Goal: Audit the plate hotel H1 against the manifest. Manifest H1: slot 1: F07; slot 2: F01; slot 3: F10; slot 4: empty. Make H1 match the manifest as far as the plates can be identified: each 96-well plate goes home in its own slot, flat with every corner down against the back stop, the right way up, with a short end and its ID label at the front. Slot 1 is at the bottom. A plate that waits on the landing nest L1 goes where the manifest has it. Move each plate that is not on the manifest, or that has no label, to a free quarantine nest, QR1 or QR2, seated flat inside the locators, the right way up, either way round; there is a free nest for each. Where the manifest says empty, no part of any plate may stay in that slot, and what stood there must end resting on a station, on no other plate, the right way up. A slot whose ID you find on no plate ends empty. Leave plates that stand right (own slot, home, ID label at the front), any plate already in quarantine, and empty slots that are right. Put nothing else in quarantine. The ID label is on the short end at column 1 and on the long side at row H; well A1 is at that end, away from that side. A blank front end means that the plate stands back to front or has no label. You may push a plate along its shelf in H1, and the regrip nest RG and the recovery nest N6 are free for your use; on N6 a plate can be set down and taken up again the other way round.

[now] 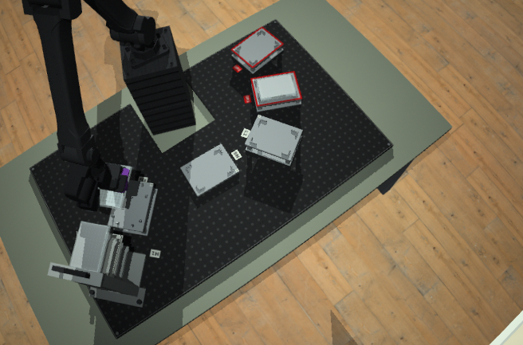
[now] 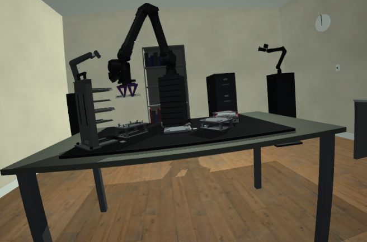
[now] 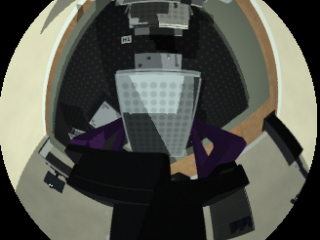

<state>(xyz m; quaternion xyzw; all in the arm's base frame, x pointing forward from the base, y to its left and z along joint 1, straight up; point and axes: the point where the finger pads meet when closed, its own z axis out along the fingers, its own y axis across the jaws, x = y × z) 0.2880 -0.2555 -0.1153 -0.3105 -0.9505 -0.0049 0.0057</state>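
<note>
Right now the recovery nest N6 is 28 cm to the left of my hand and 23 cm below it. The rest, counted from my hand: plate hotel H1: 22 cm ahead, 16 cm to the right, 8 cm below; then grey 96-well plate: 15 cm ahead, 11 cm to the right, 4 cm above; then regrip nest RG: 18 cm below.
</note>
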